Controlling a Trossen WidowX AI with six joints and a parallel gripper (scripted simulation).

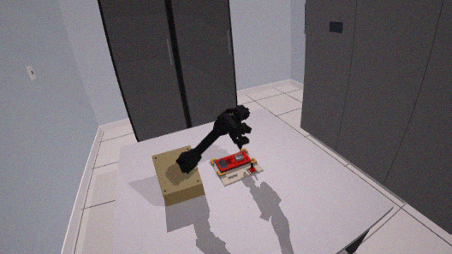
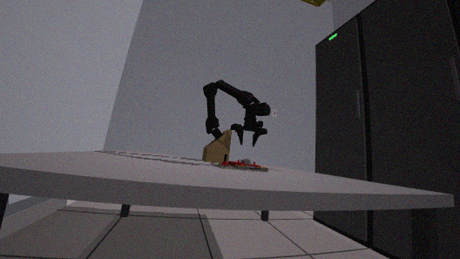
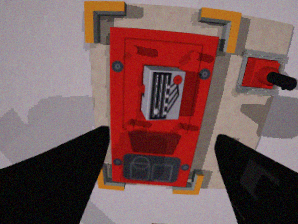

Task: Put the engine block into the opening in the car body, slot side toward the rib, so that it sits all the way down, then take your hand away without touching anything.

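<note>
Now: gripper tip 90 mm above the grey engine block.
</note>
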